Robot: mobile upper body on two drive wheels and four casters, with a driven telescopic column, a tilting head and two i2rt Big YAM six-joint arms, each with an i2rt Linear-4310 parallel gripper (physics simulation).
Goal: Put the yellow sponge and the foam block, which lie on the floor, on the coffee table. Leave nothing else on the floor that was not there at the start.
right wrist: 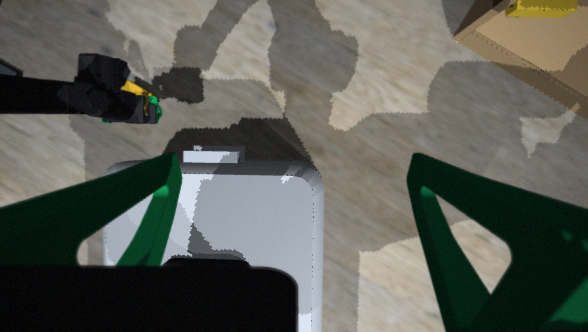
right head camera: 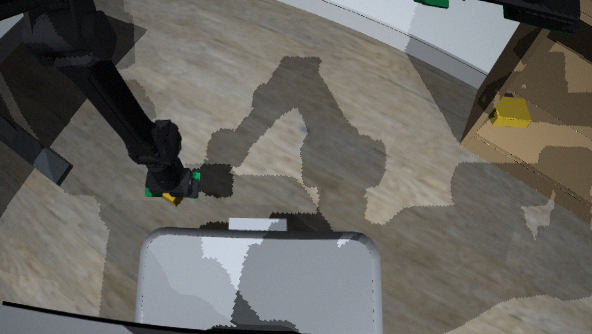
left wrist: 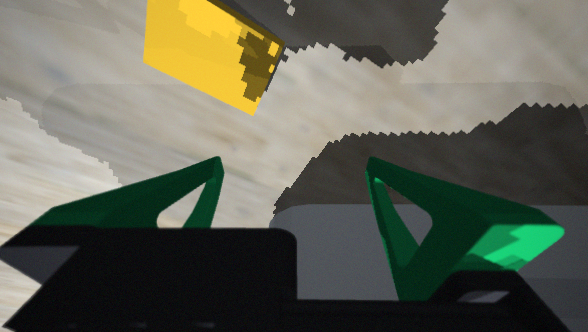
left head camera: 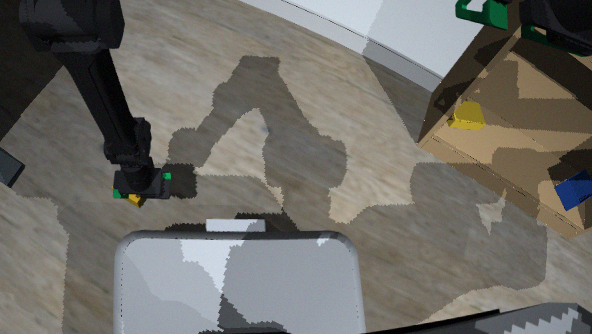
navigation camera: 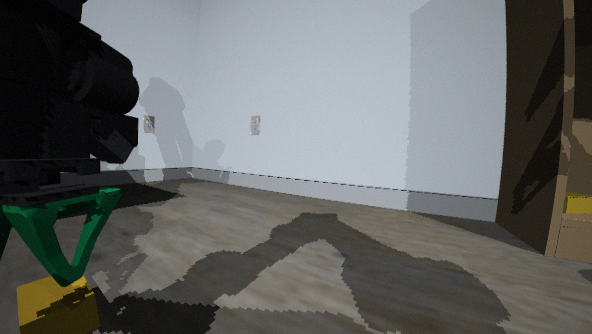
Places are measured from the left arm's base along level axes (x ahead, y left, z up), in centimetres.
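Where they show: left gripper, fingertip midpoint: [right wrist: 143, 112] [right head camera: 179, 195] [left wrist: 294, 164] [left head camera: 146, 196] [navigation camera: 27, 274]; right gripper, fingertip midpoint: [right wrist: 294, 165] [right head camera: 462, 3] [left head camera: 491, 21].
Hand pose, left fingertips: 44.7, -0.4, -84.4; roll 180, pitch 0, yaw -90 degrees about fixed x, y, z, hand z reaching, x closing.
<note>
Things, the pixels of their top centre, and the offset from my left fingertips, as dx, dy, dz.
- yellow sponge, middle of its top: [left wrist: 211, 55] [navigation camera: 54, 290] [left head camera: 129, 186] [right head camera: 166, 185] [right wrist: 134, 96] +5.4, +6.3, -6.6
- yellow piece, middle of its top: [right head camera: 511, 108] [left head camera: 467, 111] [navigation camera: 565, 193] +29.8, -101.4, +3.4
- blue piece, middle of its top: [left head camera: 583, 185] -0.3, -150.3, +6.4
A yellow-orange block, which looks like the yellow sponge [left head camera: 135, 200] [right head camera: 172, 199] [left wrist: 205, 52] [right wrist: 134, 88] [navigation camera: 37, 305], lies on the floor. My left gripper [left head camera: 142, 186] [right head camera: 173, 185] [left wrist: 294, 164] is open and points down above it, partly hiding it in the head views. In the left wrist view the sponge lies beyond the fingertips, left of their middle, and not between them. My right gripper [right wrist: 294, 165] [left head camera: 515, 25] is open and empty, high above the floor and far from the sponge. I cannot identify the foam block or the coffee table in these views.
A wooden shelf unit [left head camera: 507, 204] [navigation camera: 553, 220] stands at the right by the wall [navigation camera: 325, 100]. It holds a yellow piece [left head camera: 467, 116] [right head camera: 511, 112] and a blue piece [left head camera: 575, 190]. The grey robot base [left head camera: 295, 280] [right head camera: 320, 280] is close to the sponge. A dark grey piece [left head camera: 9, 167] [right head camera: 53, 165] is at the left.
</note>
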